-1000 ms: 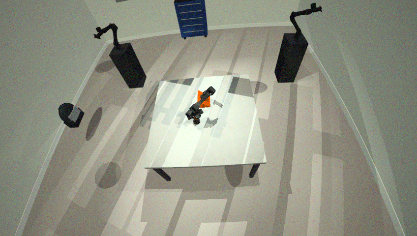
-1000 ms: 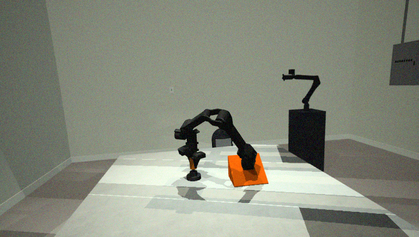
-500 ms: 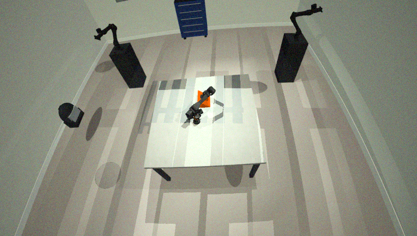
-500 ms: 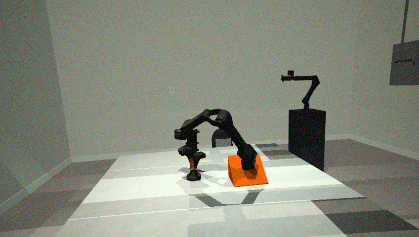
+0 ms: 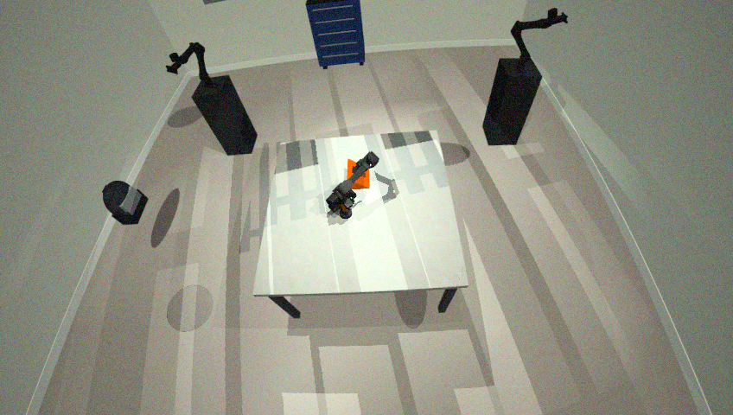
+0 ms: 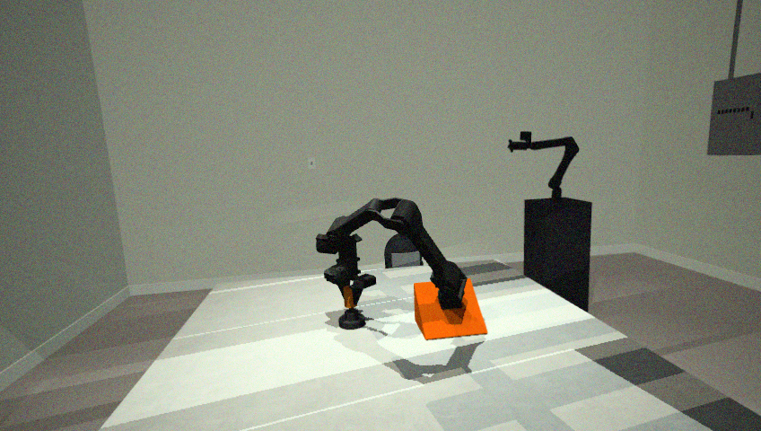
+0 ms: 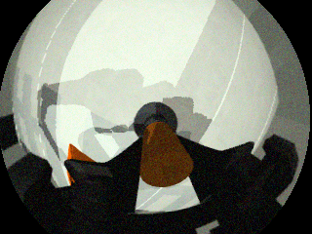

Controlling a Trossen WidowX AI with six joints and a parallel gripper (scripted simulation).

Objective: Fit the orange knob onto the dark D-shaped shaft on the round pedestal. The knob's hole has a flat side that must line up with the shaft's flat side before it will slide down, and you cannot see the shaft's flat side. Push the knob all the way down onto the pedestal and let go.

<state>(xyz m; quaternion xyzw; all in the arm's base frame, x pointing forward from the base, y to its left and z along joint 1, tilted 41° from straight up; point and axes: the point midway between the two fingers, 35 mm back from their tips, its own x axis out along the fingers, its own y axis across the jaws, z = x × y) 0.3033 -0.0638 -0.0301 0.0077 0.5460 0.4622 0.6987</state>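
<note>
Now: gripper tip 20 mm below the orange knob. Also, from my gripper tip: round dark pedestal: 40 mm below.
</note>
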